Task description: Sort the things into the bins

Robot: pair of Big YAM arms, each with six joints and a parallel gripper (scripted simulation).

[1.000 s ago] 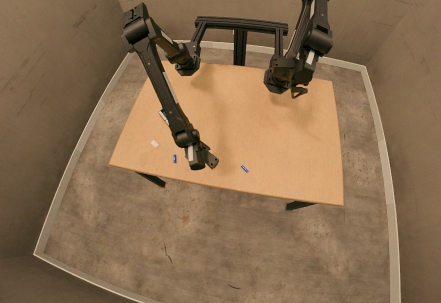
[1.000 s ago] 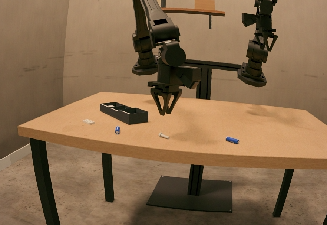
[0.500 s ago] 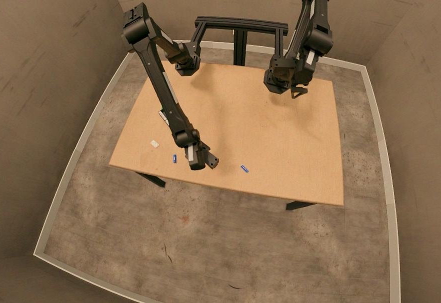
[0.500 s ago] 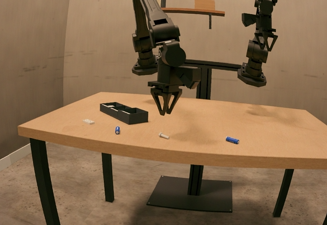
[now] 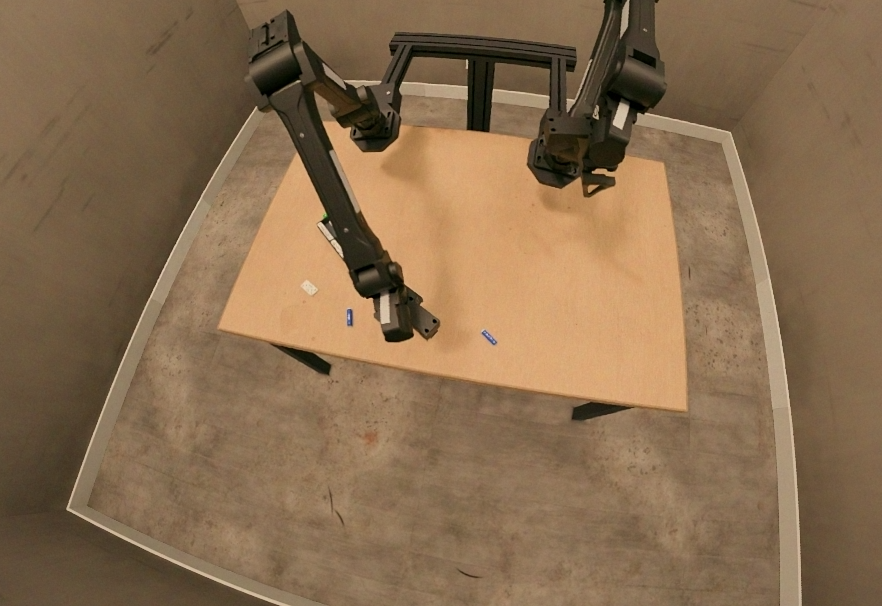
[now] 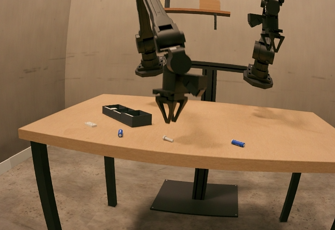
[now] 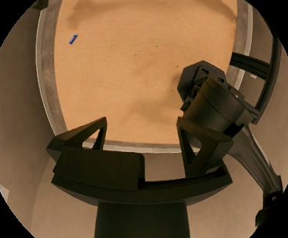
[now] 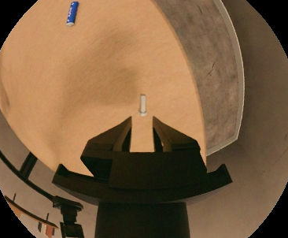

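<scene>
Right now my right hand is 1 cm to the left of the white bolt and 6 cm above it. Also, from my right hand: eraser (25 cm behind, 31 cm to the right, 5 cm below); black bin tray (19 cm behind, 24 cm to the right, 4 cm below); flat white block (4 cm behind, 31 cm to the right, 6 cm below).
</scene>
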